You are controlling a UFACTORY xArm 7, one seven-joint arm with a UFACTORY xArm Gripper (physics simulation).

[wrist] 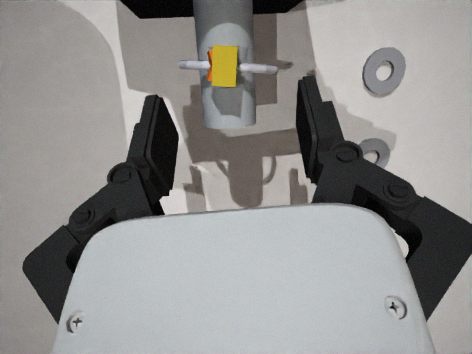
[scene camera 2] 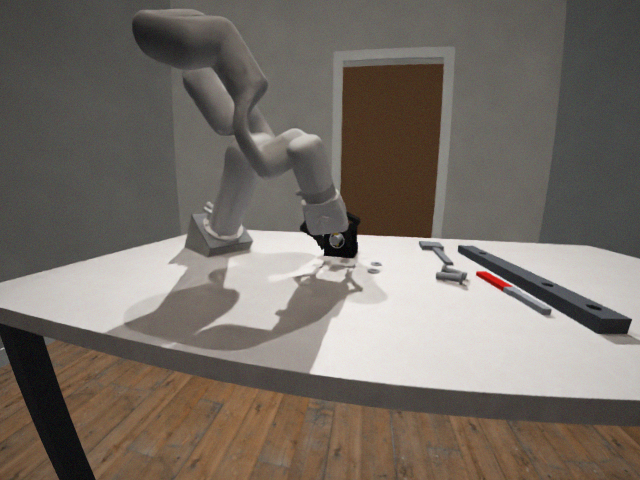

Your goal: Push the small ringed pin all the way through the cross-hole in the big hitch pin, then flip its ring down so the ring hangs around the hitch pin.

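Frame: origin at the arm's base, x ahead, y left, z up, level; centimetres.
Seen in the pictures: gripper, fingertip midpoint: (wrist: 232, 107) (scene camera 2: 335, 244); arm's base, link origin: (scene camera 2: 223, 227).
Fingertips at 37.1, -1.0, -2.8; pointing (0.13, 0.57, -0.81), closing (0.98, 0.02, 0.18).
Note:
Pixels of each thing's top centre, then the offset from my fingertips to it, as dx, dy, dz. "spot": a spot on its surface instead. Level surfaces: height alone.
- big grey hitch pin, top centre: (wrist: 232, 108) (scene camera 2: 335, 235) -0.3, +0.3, +2.5
- small ringed pin's yellow head, top centre: (wrist: 227, 66) -0.4, +2.0, +3.7
- pale ring, surface spot: (wrist: 260, 68) spot: +1.0, +1.8, +2.8
- white table, surface height: dz -4.9
- grey hammer-like tool, top centre: (scene camera 2: 436, 248) +30.5, +17.8, -3.2
- small grey fitting, top centre: (scene camera 2: 450, 269) +27.9, -8.5, -2.1
- red-handled tool, top centre: (scene camera 2: 508, 286) +39.1, -11.7, -3.8
- long dark bar, top centre: (scene camera 2: 512, 267) +44.5, -1.7, -2.4
The big grey hitch pin (scene camera 2: 337, 239) (wrist: 230, 112) sticks out level from a black block (scene camera 2: 342, 251) (wrist: 160, 9). The small ringed pin's yellow head (wrist: 225, 66) sits on top of it at the cross-hole, with a bit of orange at its left. The pin's shaft inside the hole is hidden. The pale ring (wrist: 260, 68) shows nearly edge-on in the wrist view, as short stubs at both sides of the hitch pin; its lower part is hidden beneath. My gripper (wrist: 232, 107) is open and empty, its fingers apart at either side of the hitch pin's free end.
Two grey washers (wrist: 384, 71) (wrist: 376, 154) lie right of the gripper. Farther right on the white table (scene camera 2: 387, 341) are a grey hammer-like tool (scene camera 2: 431, 245), a small grey fitting (scene camera 2: 450, 276), a red-handled tool (scene camera 2: 493, 280) and a long dark bar (scene camera 2: 522, 273).

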